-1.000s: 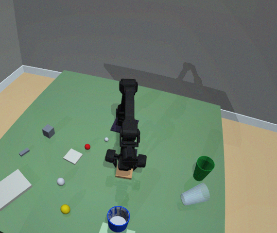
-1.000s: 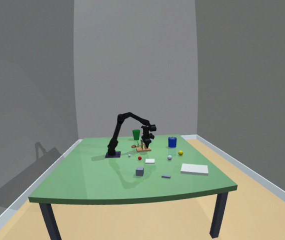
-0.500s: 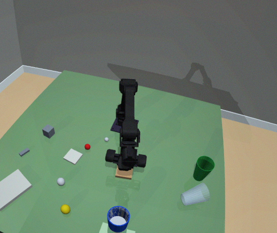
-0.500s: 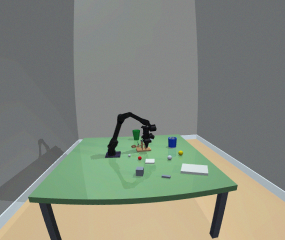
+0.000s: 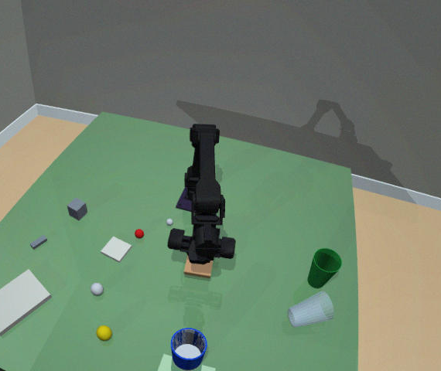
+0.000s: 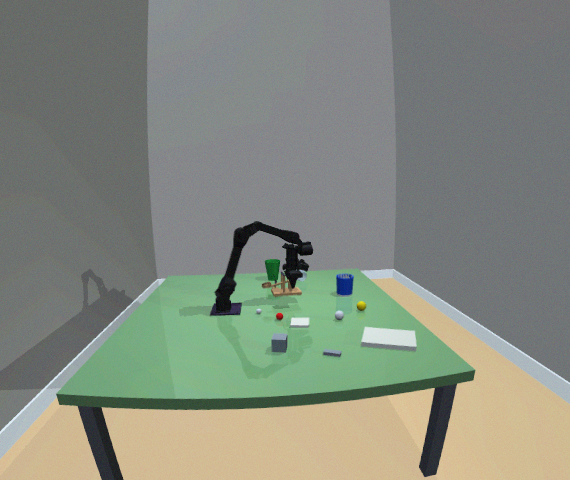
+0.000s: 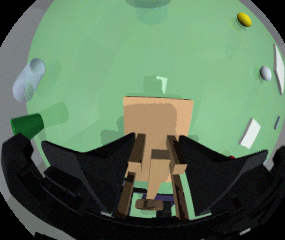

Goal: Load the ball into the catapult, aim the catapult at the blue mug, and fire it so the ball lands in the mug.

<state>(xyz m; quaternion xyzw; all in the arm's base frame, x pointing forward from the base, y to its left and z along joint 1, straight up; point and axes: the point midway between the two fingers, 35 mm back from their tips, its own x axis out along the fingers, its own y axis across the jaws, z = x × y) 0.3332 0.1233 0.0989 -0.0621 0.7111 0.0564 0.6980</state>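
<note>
Now: the red ball 7 cm behind my gripper tip, 23 cm to the right of it and 6 cm below it. From my gripper tip the other things lie so: white tile (2 cm ahead, 28 cm to the right, 7 cm below); then small white ball (16 cm behind, 16 cm to the right, 6 cm below); then wooden catapult (7 cm behind, 1 cm to the left, 2 cm above).
</note>
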